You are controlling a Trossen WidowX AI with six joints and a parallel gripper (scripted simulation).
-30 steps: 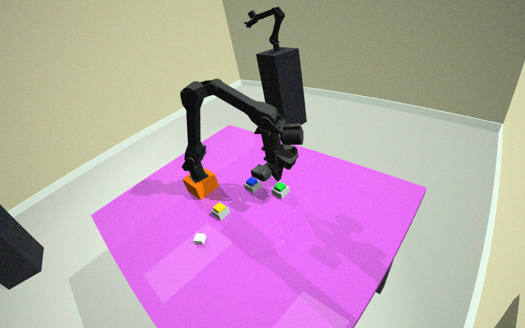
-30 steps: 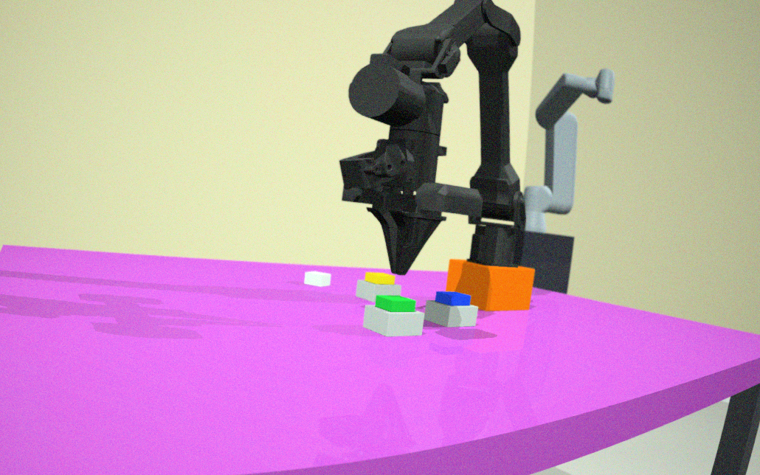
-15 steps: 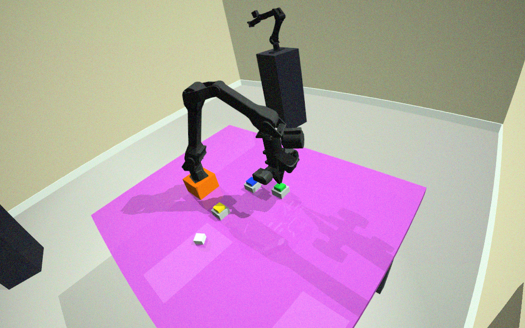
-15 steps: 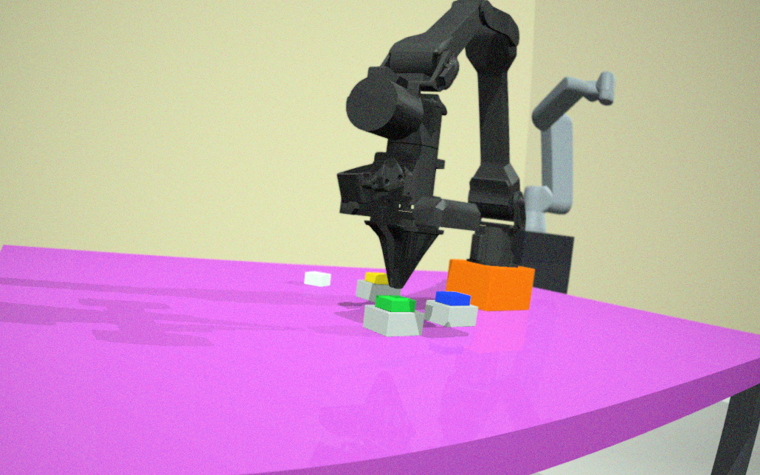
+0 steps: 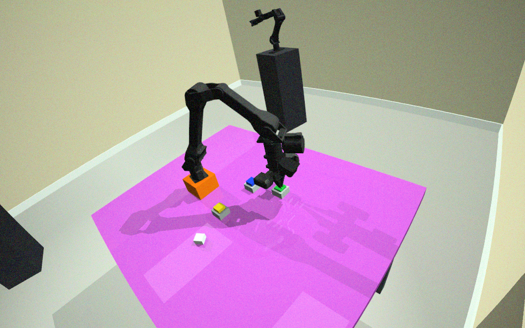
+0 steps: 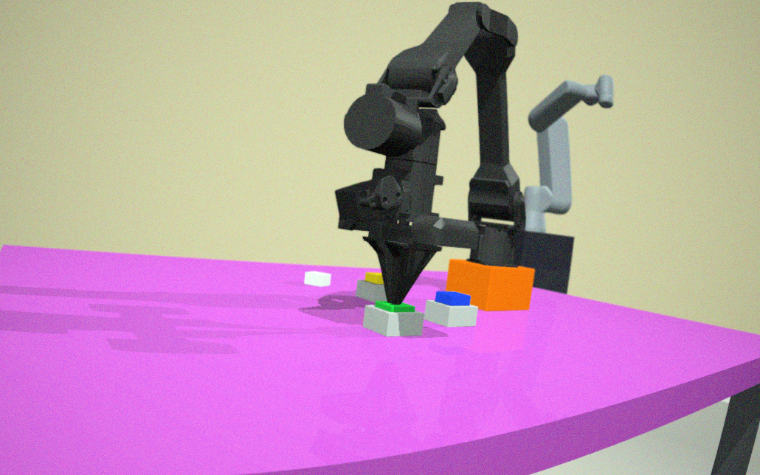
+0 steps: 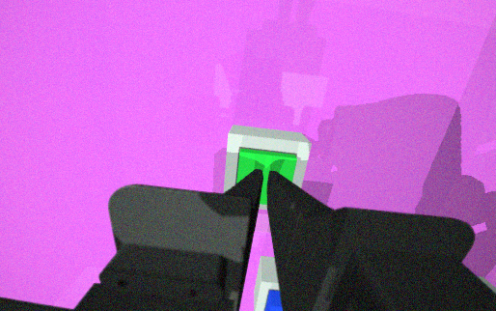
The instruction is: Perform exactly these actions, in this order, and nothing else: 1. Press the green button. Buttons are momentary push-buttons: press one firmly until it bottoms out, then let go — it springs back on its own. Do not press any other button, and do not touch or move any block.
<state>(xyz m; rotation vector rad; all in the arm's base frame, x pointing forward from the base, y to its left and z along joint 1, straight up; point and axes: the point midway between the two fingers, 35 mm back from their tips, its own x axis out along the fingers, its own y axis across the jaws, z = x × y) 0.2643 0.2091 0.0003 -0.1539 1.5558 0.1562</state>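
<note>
Right now my gripper tip is 10 mm above the green button. Round my gripper tip: yellow button (220 mm to the right, 80 mm behind); then blue button (110 mm behind, 60 mm to the right); then white block (340 mm to the right, 20 mm below, 20 mm behind).
</note>
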